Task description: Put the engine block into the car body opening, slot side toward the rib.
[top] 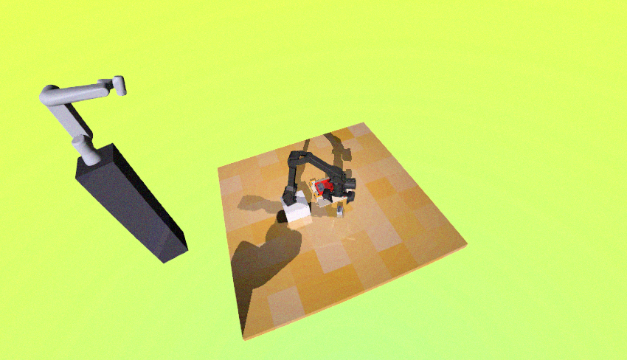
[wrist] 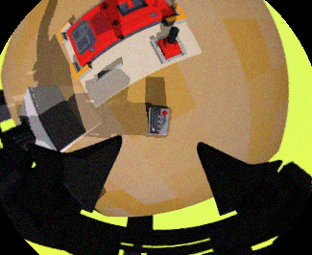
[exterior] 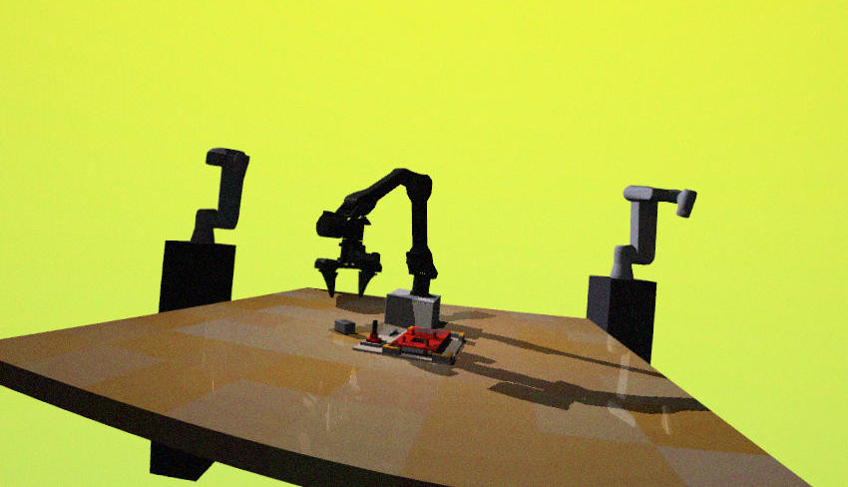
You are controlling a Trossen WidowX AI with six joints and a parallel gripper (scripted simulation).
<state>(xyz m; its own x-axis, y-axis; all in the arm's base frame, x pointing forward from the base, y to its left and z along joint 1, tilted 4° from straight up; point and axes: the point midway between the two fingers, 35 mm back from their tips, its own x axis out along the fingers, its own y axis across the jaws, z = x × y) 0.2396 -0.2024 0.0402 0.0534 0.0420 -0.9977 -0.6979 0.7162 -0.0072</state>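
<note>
Right now the engine block is 80 mm below my gripper tip and 10 mm to the left of it. Also, from my gripper tip: pale base plate: 200 mm to the left, 80 mm below, 70 mm ahead; black post: 100 mm to the left, 100 mm ahead, 60 mm below.
</note>
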